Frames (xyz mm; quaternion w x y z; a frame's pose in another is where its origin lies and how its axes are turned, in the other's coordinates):
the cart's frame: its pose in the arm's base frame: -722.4 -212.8 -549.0 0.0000 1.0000 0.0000 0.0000
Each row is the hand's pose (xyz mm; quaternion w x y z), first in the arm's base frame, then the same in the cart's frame.
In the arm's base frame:
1: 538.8 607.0 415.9 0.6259 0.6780 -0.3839 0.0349
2: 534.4 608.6 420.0 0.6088 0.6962 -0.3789 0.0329
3: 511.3 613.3 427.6 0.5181 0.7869 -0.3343 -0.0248
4: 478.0 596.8 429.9 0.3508 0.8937 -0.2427 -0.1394
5: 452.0 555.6 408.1 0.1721 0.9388 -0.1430 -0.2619
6: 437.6 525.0 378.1 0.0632 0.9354 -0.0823 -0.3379
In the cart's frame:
1: 1261.2 -819.8 -964.9 0.6780 -0.6259 0.0349 0.3839
2: 1256.8 -821.4 -969.0 0.6962 -0.6088 0.0329 0.3789
3: 1233.7 -826.1 -976.6 0.7869 -0.5181 -0.0248 0.3343
4: 1200.4 -809.6 -978.9 0.8937 -0.3508 -0.1394 0.2427
5: 1174.4 -768.4 -957.1 0.9388 -0.1721 -0.2619 0.1430
6: 1160.0 -737.8 -927.1 0.9354 -0.0632 -0.3379 0.0823

